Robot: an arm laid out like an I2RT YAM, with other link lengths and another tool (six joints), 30 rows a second.
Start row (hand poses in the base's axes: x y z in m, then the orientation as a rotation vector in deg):
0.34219 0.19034 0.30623 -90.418 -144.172 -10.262
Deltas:
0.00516 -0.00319 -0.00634 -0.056 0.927 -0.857
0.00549 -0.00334 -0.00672 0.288 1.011 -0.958
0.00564 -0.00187 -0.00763 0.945 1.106 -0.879
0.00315 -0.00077 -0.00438 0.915 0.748 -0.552
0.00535 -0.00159 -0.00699 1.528 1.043 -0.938
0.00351 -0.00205 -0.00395 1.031 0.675 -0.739
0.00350 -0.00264 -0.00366 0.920 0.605 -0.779
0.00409 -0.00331 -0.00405 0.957 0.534 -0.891
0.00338 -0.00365 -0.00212 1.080 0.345 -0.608
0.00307 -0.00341 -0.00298 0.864 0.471 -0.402
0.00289 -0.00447 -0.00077 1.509 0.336 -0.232
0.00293 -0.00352 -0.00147 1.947 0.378 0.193
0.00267 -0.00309 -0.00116 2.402 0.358 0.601
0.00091 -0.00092 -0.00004 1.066 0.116 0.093
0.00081 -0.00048 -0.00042 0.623 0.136 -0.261
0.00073 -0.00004 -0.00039 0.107 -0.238 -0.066
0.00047 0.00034 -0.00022 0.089 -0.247 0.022
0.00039 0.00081 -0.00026 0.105 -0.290 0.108
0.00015 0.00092 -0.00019 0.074 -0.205 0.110
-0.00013 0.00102 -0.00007 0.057 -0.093 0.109
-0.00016 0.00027 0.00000 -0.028 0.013 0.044
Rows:
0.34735 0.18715 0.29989 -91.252 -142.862 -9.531
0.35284 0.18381 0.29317 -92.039 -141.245 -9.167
0.35848 0.18194 0.28554 -92.414 -139.307 -9.502
0.36163 0.18117 0.28116 -92.487 -137.901 -10.044
0.36698 0.17958 0.27417 -92.666 -135.693 -11.111
0.37049 0.17753 0.27022 -92.907 -134.142 -11.865
0.37399 0.17489 0.26656 -93.251 -132.663 -12.552
0.37808 0.17158 0.26251 -93.714 -131.131 -13.359
0.38146 0.16793 0.26039 -93.816 -129.892 -14.391
0.38453 0.16452 0.25741 -93.746 -128.820 -15.019
0.38742 0.16005 0.25664 -93.175 -127.658 -16.409
0.39035 0.15653 0.25517 -91.871 -126.557 -18.095
0.39302 0.15344 0.25401 -89.859 -125.519 -20.129
0.39393 0.15252 0.25397 -89.170 -124.957 -21.109
0.39474 0.15204 0.25355 -89.117 -124.353 -21.718
0.39547 0.15200 0.25316 -89.166 -124.432 -22.053
0.39594 0.15234 0.25294 -89.125 -124.588 -22.350
0.39633 0.15315 0.25268 -88.982 -124.827 -22.673
0.39648 0.15407 0.25249 -88.842 -125.019 -22.891
0.39635 0.15509 0.25242 -88.698 -125.135 -22.995
0.39619 0.15536 0.25242 -88.661 -125.170 -22.941

